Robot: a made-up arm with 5 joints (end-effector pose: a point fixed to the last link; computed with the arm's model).
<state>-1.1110 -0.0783 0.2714 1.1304 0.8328</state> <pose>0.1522 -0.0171 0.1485 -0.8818 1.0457 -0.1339</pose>
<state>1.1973 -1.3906 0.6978 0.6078 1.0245</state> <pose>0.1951 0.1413 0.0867 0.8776 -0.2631 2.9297</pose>
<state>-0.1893 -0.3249 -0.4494 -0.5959 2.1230</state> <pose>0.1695 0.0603 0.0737 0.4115 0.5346 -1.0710</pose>
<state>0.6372 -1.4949 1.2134 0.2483 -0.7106</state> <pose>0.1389 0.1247 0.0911 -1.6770 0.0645 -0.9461</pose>
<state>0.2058 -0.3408 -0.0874 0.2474 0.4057</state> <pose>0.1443 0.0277 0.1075 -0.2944 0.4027 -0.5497</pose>
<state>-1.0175 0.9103 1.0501 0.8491 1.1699</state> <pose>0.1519 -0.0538 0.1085 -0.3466 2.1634 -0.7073</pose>
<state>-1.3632 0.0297 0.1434 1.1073 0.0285</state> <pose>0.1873 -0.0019 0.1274 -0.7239 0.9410 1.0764</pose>
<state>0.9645 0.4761 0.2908 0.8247 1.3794</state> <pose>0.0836 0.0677 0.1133 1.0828 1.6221 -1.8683</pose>
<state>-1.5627 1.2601 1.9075 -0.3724 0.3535</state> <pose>0.1690 -0.0550 0.0645 -0.2852 0.9833 -0.6028</pose>
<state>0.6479 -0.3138 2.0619 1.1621 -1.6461</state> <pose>0.1418 0.1246 0.1175 0.0280 -0.3766 -1.2310</pose>
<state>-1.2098 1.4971 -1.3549 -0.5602 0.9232</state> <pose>0.1739 0.0815 0.1008 1.9103 0.8693 1.4481</pose>
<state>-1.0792 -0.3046 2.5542 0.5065 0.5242</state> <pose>0.0459 0.0380 0.0811 0.6666 0.3415 -1.8018</pose>
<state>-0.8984 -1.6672 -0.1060 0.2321 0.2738</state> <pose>0.1138 0.0719 0.0997 -1.5454 -0.5833 0.2878</pose>
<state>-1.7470 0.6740 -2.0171 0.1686 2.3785</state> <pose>0.1589 0.0521 0.1082 -0.6281 0.5290 1.5805</pose>
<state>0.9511 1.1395 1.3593 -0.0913 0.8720</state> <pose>0.1009 0.1040 0.0596 -1.8046 -0.8069 2.3354</pose>
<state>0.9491 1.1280 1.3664 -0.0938 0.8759</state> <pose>0.1009 0.1042 0.0602 -1.7849 -0.8013 2.3435</pose>
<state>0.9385 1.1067 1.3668 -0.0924 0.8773</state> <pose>0.1003 0.1036 0.0609 -1.7672 -0.7995 2.3695</pose>
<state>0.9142 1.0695 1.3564 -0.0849 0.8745</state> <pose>0.0988 0.1019 0.0618 -1.7522 -0.8037 2.4250</pose>
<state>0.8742 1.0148 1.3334 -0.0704 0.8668</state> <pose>0.0964 0.0988 0.0628 1.7146 0.8041 -2.4772</pose>
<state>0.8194 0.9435 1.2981 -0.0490 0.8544</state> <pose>0.0932 0.0943 0.0641 1.6010 0.7762 -2.4395</pose>
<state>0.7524 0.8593 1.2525 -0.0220 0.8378</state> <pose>0.0898 0.0884 0.0657 1.4683 0.7458 -2.3784</pose>
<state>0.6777 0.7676 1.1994 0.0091 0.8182</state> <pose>0.0866 0.0815 0.0677 1.3265 0.7163 -2.2956</pose>
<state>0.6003 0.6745 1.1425 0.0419 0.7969</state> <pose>0.0841 0.0740 0.0700 1.1852 0.6898 -2.1967</pose>
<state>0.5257 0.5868 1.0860 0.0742 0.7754</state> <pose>0.0825 0.0666 0.0724 1.0543 0.6680 -2.0908</pose>
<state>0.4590 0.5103 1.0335 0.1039 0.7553</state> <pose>0.0818 0.0599 0.0748 0.9412 0.6515 -1.9877</pose>
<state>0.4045 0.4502 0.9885 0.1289 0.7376</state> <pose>0.0818 0.0543 0.0768 0.8518 0.6403 -1.8968</pose>
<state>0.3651 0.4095 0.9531 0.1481 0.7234</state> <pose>0.0821 0.0502 0.0783 0.7896 0.6346 -1.8247</pose>
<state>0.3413 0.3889 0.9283 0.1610 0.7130</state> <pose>0.0824 0.0474 0.0791 0.7549 0.6341 -1.7743</pose>
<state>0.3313 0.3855 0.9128 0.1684 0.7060</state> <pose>0.0827 0.0459 0.0793 0.7438 0.6376 -1.7437</pose>
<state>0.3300 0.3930 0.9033 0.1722 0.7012</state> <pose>0.0828 0.0451 0.0789 0.7475 0.6434 -1.7258</pose>
